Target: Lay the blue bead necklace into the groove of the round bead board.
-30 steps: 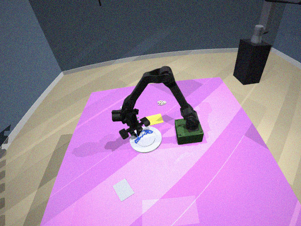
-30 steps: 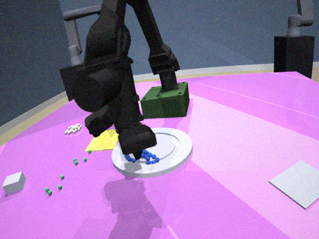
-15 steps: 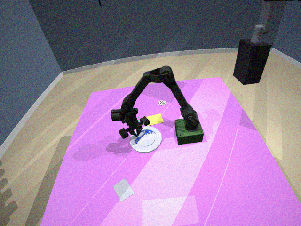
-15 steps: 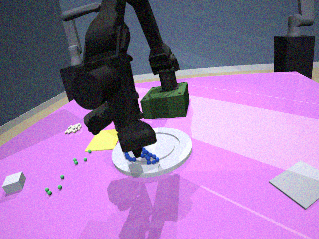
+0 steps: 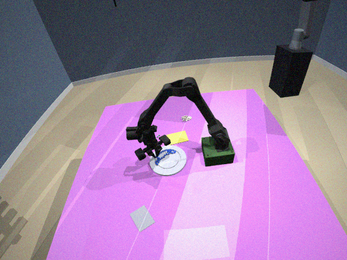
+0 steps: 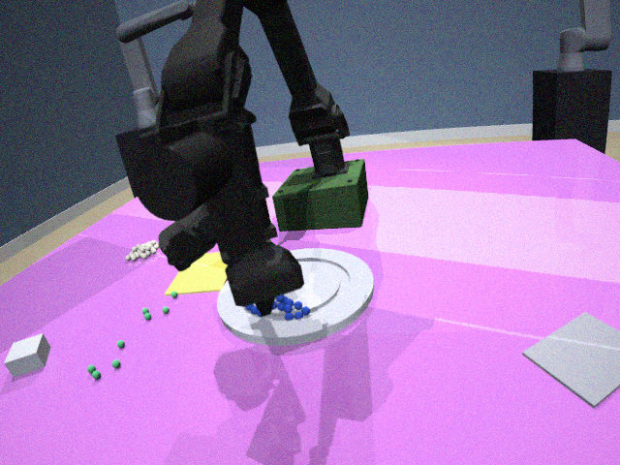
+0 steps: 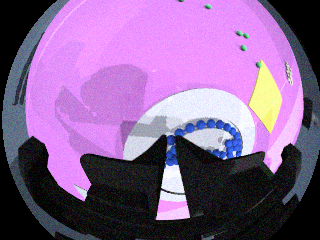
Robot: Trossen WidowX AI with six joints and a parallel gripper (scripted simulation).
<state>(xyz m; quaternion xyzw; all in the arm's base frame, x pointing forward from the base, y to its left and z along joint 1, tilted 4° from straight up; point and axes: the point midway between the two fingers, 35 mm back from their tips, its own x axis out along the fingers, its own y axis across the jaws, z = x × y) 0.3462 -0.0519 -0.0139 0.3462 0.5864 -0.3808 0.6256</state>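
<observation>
Now: gripper tip 60 mm past the round white bead board, 20 mm to the right of it and 10 mm above it. The rest, counted from my gripper tip: yellow sheet 130 mm behind, 140 mm to the right, 20 mm below; then grey tile 80 mm ahead, 330 mm to the left, 20 mm below; then cube 90 mm ahead, 310 mm to the right, 10 mm below.
</observation>
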